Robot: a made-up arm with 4 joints. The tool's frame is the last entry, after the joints. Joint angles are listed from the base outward. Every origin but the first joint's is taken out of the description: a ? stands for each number. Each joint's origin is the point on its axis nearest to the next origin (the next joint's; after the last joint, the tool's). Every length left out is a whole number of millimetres.
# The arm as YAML. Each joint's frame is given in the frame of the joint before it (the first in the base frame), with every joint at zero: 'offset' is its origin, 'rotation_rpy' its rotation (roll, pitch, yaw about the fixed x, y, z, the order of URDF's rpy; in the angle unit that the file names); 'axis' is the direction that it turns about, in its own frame. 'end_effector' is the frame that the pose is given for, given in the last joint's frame.
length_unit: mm
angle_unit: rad
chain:
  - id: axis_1
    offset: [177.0, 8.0, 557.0]
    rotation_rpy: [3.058, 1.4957, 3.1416]
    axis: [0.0, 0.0, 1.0]
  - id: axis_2
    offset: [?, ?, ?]
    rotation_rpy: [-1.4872, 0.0, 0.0]
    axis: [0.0, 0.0, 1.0]
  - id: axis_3
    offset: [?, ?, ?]
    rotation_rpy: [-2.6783, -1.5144, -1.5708]
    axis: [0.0, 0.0, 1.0]
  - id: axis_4
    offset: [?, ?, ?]
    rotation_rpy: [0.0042, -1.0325, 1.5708]
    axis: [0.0, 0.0, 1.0]
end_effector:
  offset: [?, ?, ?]
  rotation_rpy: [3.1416, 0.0, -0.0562]
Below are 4 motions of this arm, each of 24 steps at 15 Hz.
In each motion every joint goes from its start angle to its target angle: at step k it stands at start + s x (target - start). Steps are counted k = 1, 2, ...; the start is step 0. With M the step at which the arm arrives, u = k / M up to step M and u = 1 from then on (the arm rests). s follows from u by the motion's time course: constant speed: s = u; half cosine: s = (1 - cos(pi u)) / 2; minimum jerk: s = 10 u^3 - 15 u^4 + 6 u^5.
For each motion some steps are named. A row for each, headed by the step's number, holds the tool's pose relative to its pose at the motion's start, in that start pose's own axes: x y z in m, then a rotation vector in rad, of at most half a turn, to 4 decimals.
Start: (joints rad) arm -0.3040 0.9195 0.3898 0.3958
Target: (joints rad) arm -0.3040 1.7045 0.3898 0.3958
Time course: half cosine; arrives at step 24
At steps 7, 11, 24:
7: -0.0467 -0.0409 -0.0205 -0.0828 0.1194 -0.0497
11: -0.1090 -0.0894 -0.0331 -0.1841 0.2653 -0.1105
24: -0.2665 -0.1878 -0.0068 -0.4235 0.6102 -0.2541

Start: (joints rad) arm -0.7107 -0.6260 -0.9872 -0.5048
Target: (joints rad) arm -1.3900 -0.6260 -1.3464 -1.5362
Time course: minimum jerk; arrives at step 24
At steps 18, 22, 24:
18: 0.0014 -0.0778 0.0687 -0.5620 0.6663 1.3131
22: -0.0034 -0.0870 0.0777 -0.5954 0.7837 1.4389
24: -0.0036 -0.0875 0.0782 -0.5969 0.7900 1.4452

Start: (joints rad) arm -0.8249 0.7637 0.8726 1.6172
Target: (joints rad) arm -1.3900 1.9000 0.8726 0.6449
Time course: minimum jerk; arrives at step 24
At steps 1, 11, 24:
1: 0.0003 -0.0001 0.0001 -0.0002 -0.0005 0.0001
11: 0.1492 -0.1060 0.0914 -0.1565 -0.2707 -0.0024
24: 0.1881 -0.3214 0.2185 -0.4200 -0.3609 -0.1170

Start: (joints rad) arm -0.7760 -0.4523 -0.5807 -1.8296
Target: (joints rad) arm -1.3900 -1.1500 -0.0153 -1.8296
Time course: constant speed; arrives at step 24
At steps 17, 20, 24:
17: -0.1252 -0.1129 0.1659 -0.4980 0.2204 -0.0725
20: -0.1275 -0.1308 0.2055 -0.5974 0.2399 -0.0459
24: -0.1200 -0.1515 0.2597 -0.7296 0.2550 0.0084

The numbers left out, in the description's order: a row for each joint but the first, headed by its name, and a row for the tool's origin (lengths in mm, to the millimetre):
axis_2: 71.0 -66.0 0.0
axis_3: 175.0 -277.0 0.0
axis_4: -78.0 -163.0 0.0
tool: 76.0 63.0 0.0

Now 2 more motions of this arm.
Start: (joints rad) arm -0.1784 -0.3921 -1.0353 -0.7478
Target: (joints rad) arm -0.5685 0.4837 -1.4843 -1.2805
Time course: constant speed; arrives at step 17
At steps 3, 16, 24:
3: 0.0066 0.0392 -0.0211 0.0151 0.1073 0.2765
16: -0.0986 0.2167 -0.0916 0.2380 0.5191 1.4605
24: -0.1145 0.2280 -0.0931 0.2679 0.5443 1.5493

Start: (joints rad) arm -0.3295 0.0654 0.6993 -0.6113
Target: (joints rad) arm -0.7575 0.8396 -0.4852 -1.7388
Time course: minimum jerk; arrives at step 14
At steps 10, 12, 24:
10: -0.2752 -0.0919 0.1680 -0.0050 1.4938 1.0519
12: -0.3111 -0.0888 0.2128 0.1698 1.7056 1.1446
24: -0.3174 -0.0876 0.2220 0.2088 1.7439 1.1598

